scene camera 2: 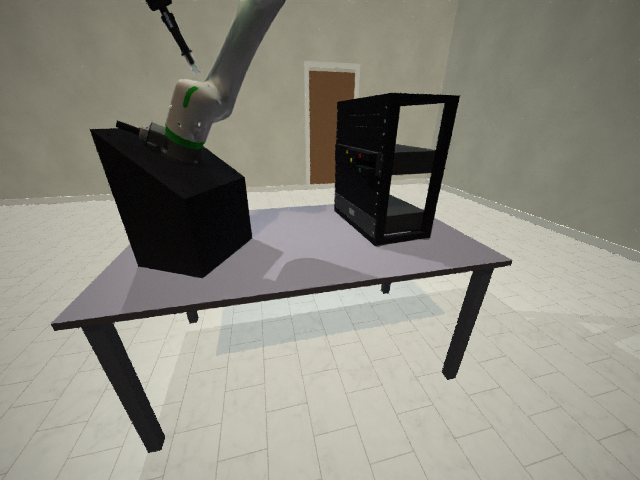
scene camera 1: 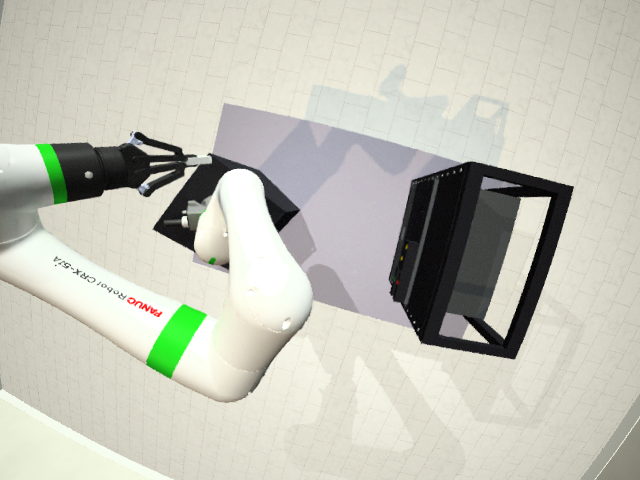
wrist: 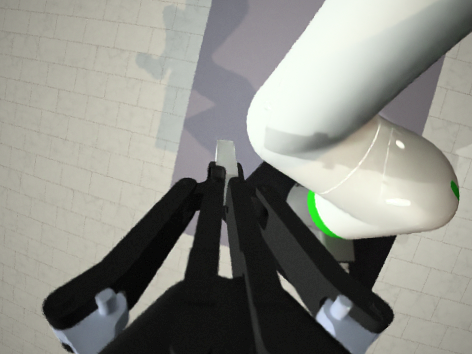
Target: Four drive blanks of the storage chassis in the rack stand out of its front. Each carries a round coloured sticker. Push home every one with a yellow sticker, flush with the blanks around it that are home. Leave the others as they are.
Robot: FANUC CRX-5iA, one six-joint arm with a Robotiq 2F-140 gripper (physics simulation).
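The black rack (scene camera 1: 454, 253) (scene camera 2: 389, 155) stands at the table's right end. Its storage chassis (scene camera 2: 366, 163) has a dark front with small round stickers. Two yellow stickers show, the first (scene camera 1: 406, 246) (scene camera 2: 346, 151) and the second (scene camera 1: 401, 257) (scene camera 2: 351, 160), beside a red sticker (scene camera 1: 397, 282) (scene camera 2: 360, 155) and a green sticker (scene camera 1: 393, 279) (scene camera 2: 359, 169). How far each blank stands out is too small to tell. My gripper (scene camera 1: 199, 160) (scene camera 2: 194, 68) (wrist: 224, 153) is shut and empty, its pale fingertips together. It hangs high over the left end, well away from the rack.
The arm's black pedestal (scene camera 1: 281, 204) (scene camera 2: 219, 222) stands on the left of the purple-grey table (scene camera 1: 351, 206) (scene camera 2: 310, 227). My white arm link (scene camera 1: 248, 232) (scene camera 2: 242, 51) (wrist: 320, 90) rises beside the gripper. A grey unit (scene camera 2: 353, 210) sits low in the rack.
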